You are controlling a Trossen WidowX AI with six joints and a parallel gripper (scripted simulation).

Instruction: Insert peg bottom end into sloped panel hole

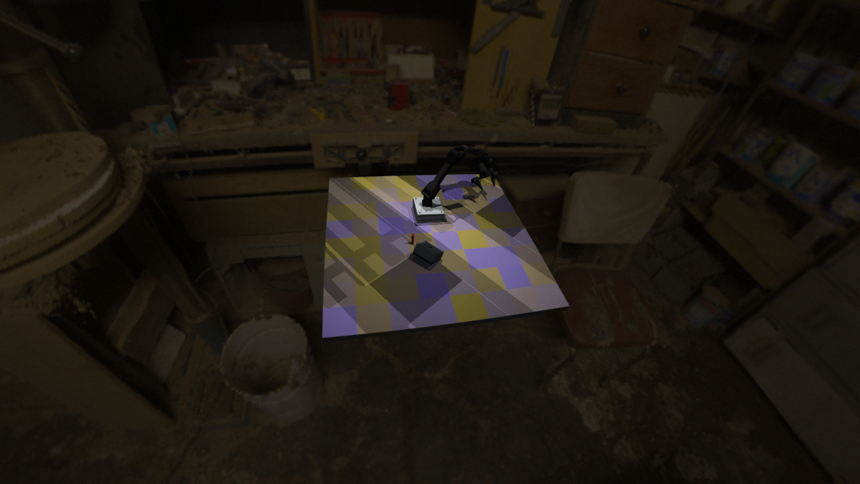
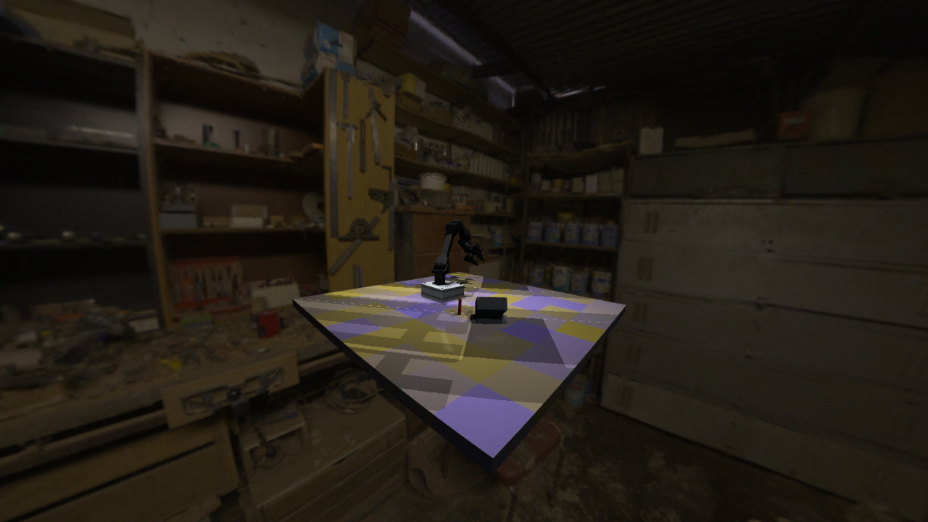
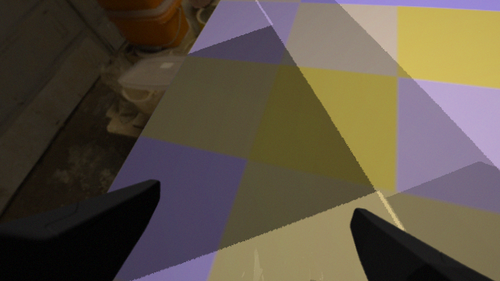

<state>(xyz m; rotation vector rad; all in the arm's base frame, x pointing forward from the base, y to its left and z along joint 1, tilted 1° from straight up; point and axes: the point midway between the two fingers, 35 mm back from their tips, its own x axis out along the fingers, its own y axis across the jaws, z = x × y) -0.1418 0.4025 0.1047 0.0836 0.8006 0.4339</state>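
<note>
The dark red round peg is 430 mm ahead of my gripper tip, 500 mm to the right of it and 90 mm below it. The rest, counted from my gripper tip: sloped panel block (540 mm ahead, 410 mm to the right, 90 mm below).
</note>
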